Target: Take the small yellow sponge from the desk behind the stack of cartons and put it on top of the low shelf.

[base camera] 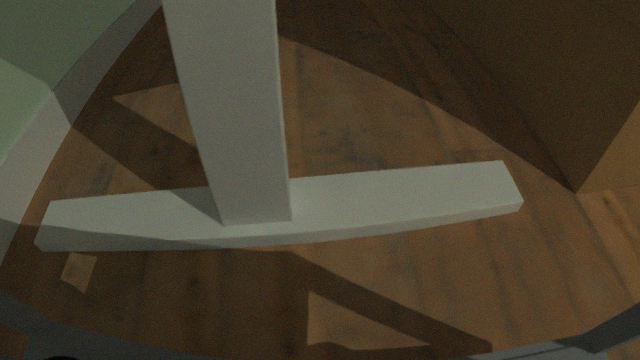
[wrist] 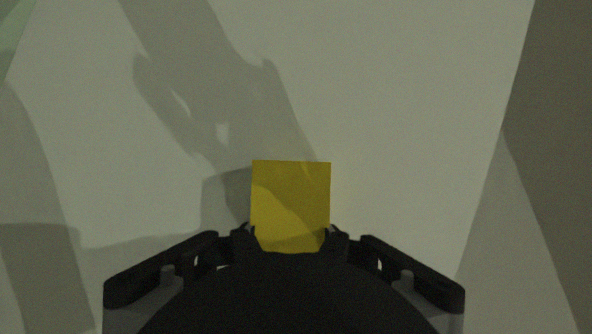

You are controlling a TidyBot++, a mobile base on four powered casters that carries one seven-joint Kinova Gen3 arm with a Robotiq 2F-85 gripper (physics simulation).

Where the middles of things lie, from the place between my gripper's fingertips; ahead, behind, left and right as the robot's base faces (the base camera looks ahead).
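Scene:
There's a yellow sponge [wrist: 290, 200] here, 10 mm above my hand and 10 mm ahead of it.

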